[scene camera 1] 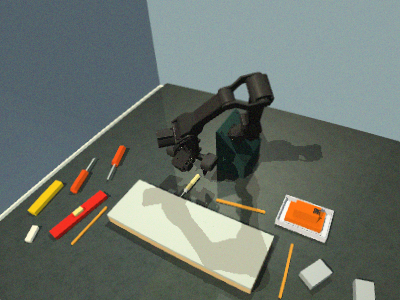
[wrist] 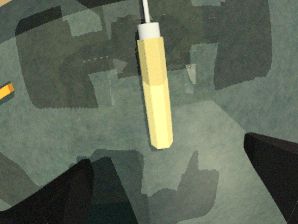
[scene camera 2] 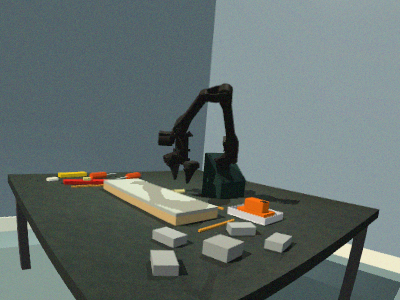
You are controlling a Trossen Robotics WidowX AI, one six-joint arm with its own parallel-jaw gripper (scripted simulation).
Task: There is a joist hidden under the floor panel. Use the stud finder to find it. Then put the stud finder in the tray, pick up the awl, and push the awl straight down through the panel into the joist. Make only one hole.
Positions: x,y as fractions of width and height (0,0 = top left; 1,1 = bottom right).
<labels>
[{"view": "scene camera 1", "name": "my gripper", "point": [0.49,0.57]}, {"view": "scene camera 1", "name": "orange stud finder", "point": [0.75,0.71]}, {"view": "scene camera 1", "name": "red level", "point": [0.16,0.76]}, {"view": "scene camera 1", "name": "white tray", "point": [0.81,0.79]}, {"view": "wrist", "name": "my gripper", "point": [0.58,0.69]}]
</labels>
